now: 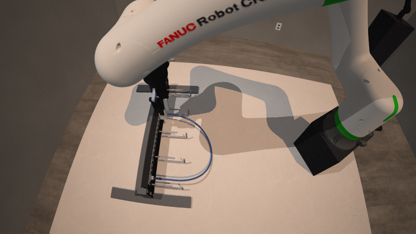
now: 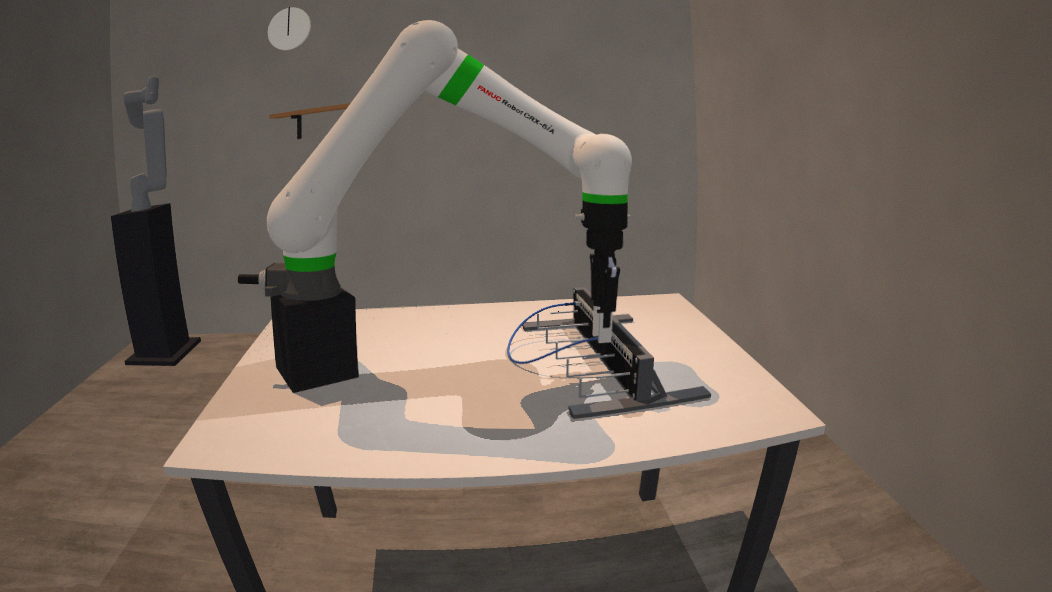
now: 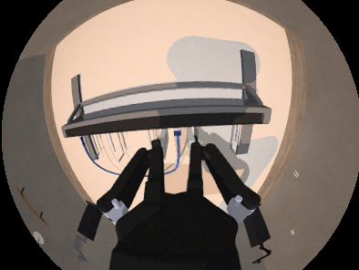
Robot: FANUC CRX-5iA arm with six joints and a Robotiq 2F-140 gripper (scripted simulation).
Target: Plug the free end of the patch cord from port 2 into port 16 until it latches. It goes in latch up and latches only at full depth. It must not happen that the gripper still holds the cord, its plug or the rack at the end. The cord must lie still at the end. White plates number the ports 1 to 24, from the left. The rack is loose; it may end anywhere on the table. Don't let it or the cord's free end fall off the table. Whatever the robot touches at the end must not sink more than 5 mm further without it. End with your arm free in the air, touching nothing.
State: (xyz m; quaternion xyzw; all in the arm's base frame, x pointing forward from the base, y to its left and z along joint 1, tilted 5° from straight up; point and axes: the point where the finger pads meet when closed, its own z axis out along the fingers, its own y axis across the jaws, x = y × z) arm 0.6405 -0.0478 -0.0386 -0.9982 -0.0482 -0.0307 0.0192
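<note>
The plug is 30 mm below my hand and 10 mm ahead of it.
</note>
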